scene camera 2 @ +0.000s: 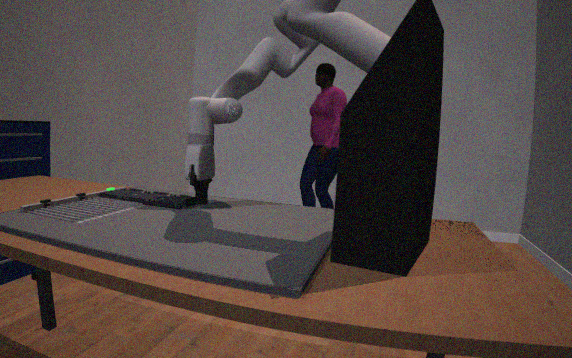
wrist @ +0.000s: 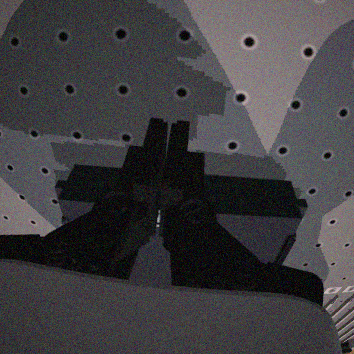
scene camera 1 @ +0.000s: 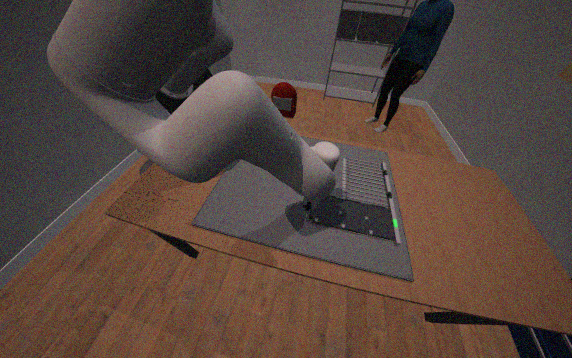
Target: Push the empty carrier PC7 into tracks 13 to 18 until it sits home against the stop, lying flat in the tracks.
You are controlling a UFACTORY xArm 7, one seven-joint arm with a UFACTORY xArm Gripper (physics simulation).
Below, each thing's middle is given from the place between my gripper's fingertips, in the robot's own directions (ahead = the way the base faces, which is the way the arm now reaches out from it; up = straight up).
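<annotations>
Carrier PC7 [scene camera 1: 350, 215]: my gripper is 10 mm below it and 180 mm short of it.
</annotations>
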